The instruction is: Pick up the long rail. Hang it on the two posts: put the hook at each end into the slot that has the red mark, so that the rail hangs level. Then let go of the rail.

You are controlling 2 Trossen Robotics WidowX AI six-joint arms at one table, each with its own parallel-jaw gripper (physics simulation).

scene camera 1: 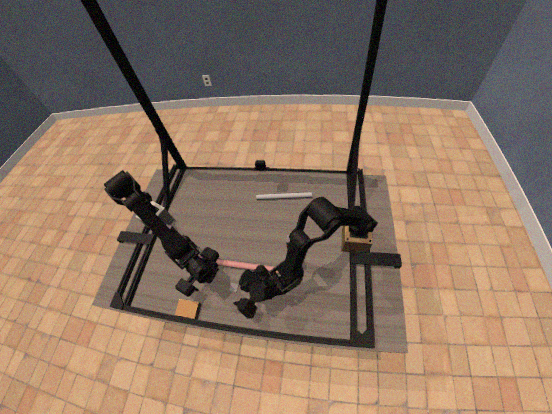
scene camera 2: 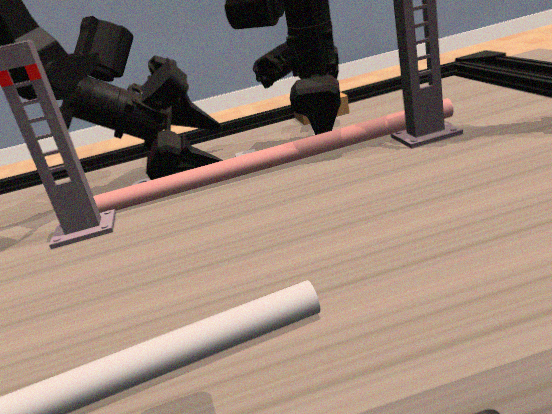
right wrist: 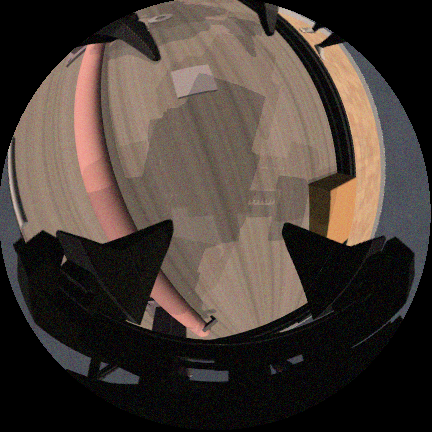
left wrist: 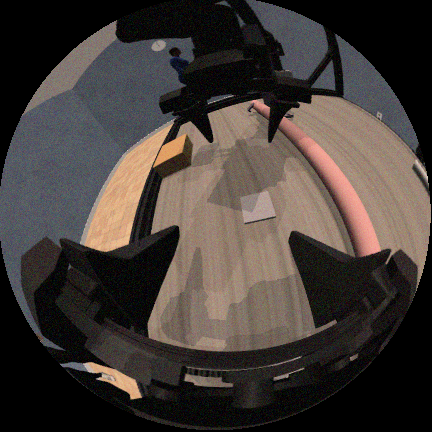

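Where they show: left gripper, fingertip midpoint: (scene camera 1: 239, 293) (scene camera 2: 220, 144) (right wrist: 209, 39) (left wrist: 236, 234); right gripper, fingertip midpoint: (scene camera 2: 324, 131) (right wrist: 229, 227) (left wrist: 239, 140); left arm's base, origin of the base link: (scene camera 1: 358, 230).
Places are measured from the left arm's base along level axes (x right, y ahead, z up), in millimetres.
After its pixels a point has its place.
Note:
The long pink rail (scene camera 1: 240, 264) {x -162, y 427, z -66 mm} (scene camera 2: 225, 169) {x -150, y 403, z -74 mm} (left wrist: 334, 180) {x -170, y 430, z -69 mm} (right wrist: 89, 125) {x -171, y 452, z -69 mm} lies on the table; in scene camera 2 it passes behind the two posts. A small dark hook (left wrist: 251, 108) {x -180, y 687, z -74 mm} (right wrist: 211, 323) {x -184, y 693, z -73 mm} shows at one end. The left post (scene camera 2: 77, 207) {x -106, y 228, z -59 mm} has red marks (scene camera 2: 33, 72) {x -106, y 238, z 92 mm} beside a slot near its top. The right post (scene camera 2: 425, 112) {x -122, y 662, z -59 mm} is cut off at the top; no red mark shows on it. My left gripper (scene camera 2: 219, 142) {x -268, y 408, z -74 mm} (left wrist: 236, 234) {x -268, y 408, z -74 mm} (right wrist: 209, 39) is open and empty, low beside the rail. My right gripper (left wrist: 239, 140) {x -241, y 559, z -85 mm} (right wrist: 229, 227) {x -241, y 559, z -85 mm} is open and empty, above the table beside the rail.
A white rod (scene camera 1: 284, 196) {x 175, y 308, z -73 mm} (scene camera 2: 165, 355) {x 191, y 328, z -75 mm} lies on the other side of the posts. An orange block (scene camera 1: 187, 308) {x -358, y 583, z -64 mm} (left wrist: 174, 155) {x -341, y 548, z -65 mm} (right wrist: 340, 210) {x -350, y 573, z -64 mm} sits by the black frame edge (scene camera 1: 235, 328) {x -390, y 394, z -79 mm}. A pale square (left wrist: 257, 206) {x -247, y 438, z -91 mm} (right wrist: 194, 81) {x -248, y 443, z -91 mm} lies between the grippers, and a pale ring (right wrist: 160, 18) near the left gripper.

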